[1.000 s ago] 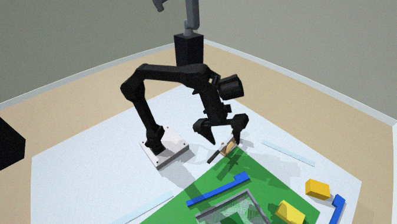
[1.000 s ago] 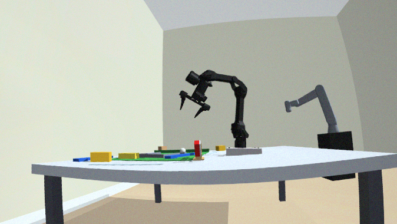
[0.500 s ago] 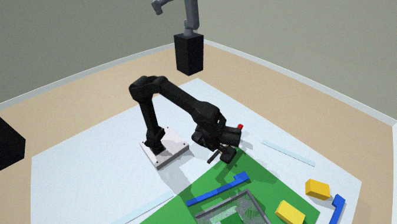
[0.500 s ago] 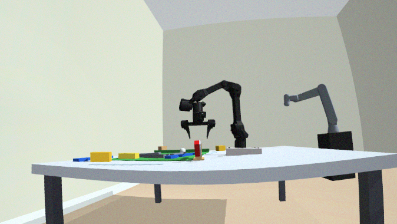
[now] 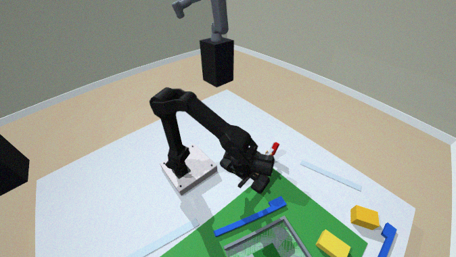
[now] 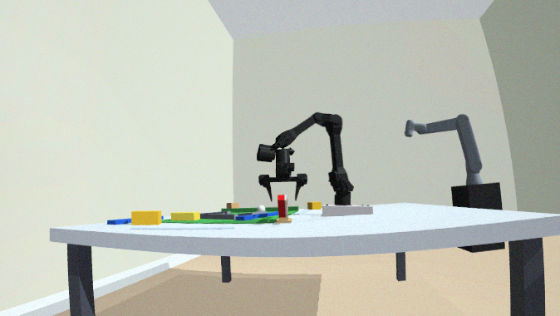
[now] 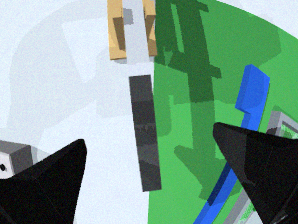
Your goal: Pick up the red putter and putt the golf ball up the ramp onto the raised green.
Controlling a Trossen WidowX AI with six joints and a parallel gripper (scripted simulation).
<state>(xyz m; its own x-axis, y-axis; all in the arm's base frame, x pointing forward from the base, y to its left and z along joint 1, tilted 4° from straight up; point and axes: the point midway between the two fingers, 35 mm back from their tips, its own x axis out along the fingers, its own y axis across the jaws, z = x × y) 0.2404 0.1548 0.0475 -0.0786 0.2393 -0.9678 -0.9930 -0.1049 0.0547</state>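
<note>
Now: the tan putter stand 20 mm behind my gripper tip, 130 mm to the left of it and 30 mm below it. The rest, counted from my gripper tip: white golf ball (180 mm ahead, 390 mm to the right, 40 mm below).
</note>
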